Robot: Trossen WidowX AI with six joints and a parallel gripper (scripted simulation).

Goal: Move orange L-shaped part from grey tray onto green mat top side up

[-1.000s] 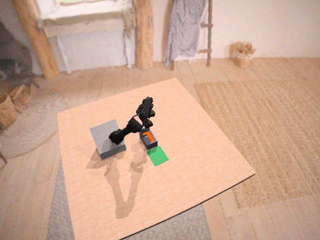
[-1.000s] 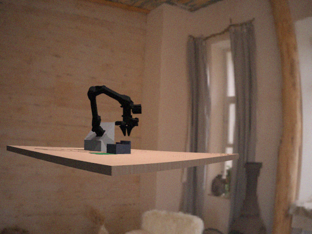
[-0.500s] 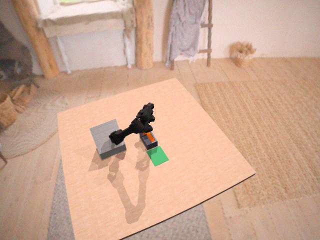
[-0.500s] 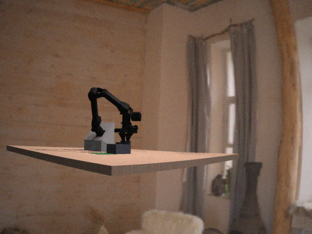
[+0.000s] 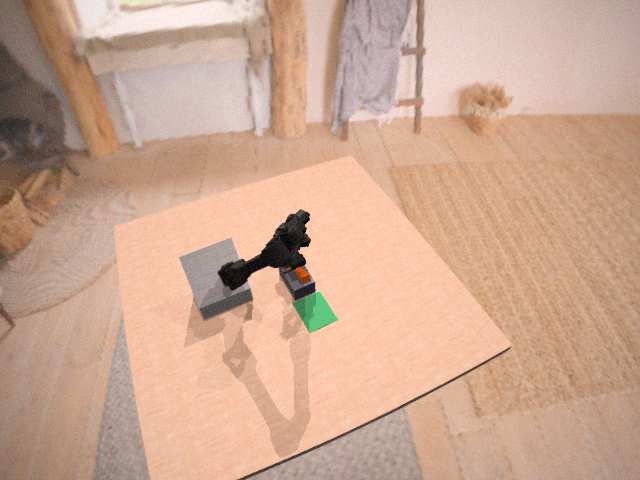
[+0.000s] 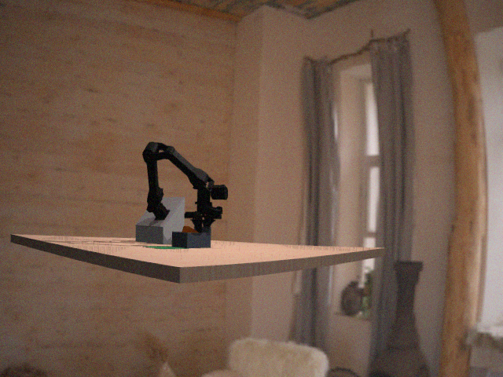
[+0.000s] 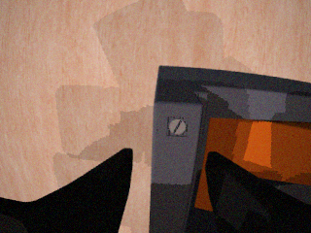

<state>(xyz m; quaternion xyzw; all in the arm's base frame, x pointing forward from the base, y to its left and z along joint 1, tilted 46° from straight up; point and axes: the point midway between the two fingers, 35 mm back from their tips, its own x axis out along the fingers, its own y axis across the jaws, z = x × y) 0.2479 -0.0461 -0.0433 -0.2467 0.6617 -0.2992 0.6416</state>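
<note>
My gripper tip is now 10 mm past the orange L-shaped part and 60 mm to the left of it. Round my gripper tip: green mat: 20 mm behind, 220 mm to the right, 70 mm below.
</note>
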